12 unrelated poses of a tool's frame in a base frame.
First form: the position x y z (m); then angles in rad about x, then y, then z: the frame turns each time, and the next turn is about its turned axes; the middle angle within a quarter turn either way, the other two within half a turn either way.
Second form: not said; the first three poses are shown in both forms.
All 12 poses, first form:
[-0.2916 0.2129 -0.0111 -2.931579 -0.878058 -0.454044]
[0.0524 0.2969 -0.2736 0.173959 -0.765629 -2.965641]
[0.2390 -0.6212 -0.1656 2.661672 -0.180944 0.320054]
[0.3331 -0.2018 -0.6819 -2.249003 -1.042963 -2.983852]
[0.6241 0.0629 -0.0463 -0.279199 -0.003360 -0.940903]
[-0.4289 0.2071 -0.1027 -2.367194 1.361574 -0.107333]
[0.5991 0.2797 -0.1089 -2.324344 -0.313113 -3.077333]
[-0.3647 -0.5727 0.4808 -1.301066 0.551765 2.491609]
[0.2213 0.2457 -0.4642 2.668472 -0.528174 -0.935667]
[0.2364 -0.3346 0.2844 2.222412 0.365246 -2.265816]
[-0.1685 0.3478 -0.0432 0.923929 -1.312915 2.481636]
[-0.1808 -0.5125 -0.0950 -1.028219 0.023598 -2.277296]
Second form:
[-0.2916 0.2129 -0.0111 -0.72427 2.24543 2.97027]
[0.0524 0.2969 -0.2736 -0.07240 0.78121 -2.96344]
[0.2390 -0.6212 -0.1656 1.55798 2.63119 -1.94805]
[0.3331 -0.2018 -0.6819 2.33660 1.89230 2.71543]
[0.6241 0.0629 -0.0463 -2.52342 0.27922 1.58299]
[-0.4289 0.2071 -0.1027 -2.46350 1.71982 0.14740]
[0.5991 0.2797 -0.1089 1.91639 2.27965 1.98861]
[-0.3647 -0.5727 0.4808 1.06473 1.34187 1.00246]
[0.2213 0.2457 -0.4642 -0.14245 2.44784 -2.47857]
[0.2364 -0.3346 0.2844 -0.42903 2.17301 -1.12251]
[-0.1685 0.3478 -0.0432 -1.59998 1.41648 -2.93415]
[-0.1808 -0.5125 -0.0950 2.44932 1.02839 1.54324]

